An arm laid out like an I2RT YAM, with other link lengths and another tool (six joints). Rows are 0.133 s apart.
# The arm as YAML. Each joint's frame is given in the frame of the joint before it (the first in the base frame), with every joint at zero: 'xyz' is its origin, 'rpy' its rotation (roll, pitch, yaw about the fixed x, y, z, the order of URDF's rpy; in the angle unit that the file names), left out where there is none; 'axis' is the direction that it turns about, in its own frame. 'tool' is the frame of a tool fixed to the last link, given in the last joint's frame.
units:
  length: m
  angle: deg
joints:
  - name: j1
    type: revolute
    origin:
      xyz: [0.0, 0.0, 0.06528]
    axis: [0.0, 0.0, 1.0]
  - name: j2
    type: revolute
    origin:
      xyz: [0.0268, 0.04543, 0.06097]
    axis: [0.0, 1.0, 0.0]
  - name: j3
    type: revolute
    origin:
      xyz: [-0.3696, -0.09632, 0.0]
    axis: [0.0, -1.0, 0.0]
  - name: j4
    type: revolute
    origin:
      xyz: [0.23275, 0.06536, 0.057]
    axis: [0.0, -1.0, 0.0]
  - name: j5
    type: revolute
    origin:
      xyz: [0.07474, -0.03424, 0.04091]
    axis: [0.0, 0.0, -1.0]
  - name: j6
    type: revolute
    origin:
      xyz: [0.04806, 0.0, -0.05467]
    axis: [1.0, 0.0, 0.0]
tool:
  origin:
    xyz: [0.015, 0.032, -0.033]
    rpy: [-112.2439, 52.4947, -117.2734]
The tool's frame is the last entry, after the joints.
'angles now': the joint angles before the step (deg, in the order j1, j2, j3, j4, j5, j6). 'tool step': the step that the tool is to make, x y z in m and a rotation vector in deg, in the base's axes. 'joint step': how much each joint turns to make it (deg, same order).
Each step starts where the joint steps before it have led.
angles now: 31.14 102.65 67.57 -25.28 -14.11 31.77
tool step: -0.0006 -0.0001 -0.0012 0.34 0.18 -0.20
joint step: -0.01 -0.04 -0.48 0.55 -0.24 0.37
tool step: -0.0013 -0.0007 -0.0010 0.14 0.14 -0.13
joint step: -0.01 -0.16 -0.52 0.37 -0.11 0.21
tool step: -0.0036 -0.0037 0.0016 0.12 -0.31 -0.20
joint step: -0.20 -0.93 -0.89 0.27 0.05 -0.03
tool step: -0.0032 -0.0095 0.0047 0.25 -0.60 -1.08
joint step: -1.03 -1.67 -1.07 0.05 0.10 0.00
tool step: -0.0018 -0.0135 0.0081 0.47 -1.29 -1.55
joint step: -1.77 -2.17 -0.84 -0.05 0.07 -0.30
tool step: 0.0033 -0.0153 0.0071 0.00 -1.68 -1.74
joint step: -2.45 -1.51 -0.09 -0.18 0.26 -1.04
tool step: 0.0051 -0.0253 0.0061 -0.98 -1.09 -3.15
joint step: -4.15 -1.56 0.00 -1.34 0.56 -1.62
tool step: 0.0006 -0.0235 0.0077 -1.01 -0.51 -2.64
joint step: -3.79 -1.69 0.35 -2.27 0.30 -1.62
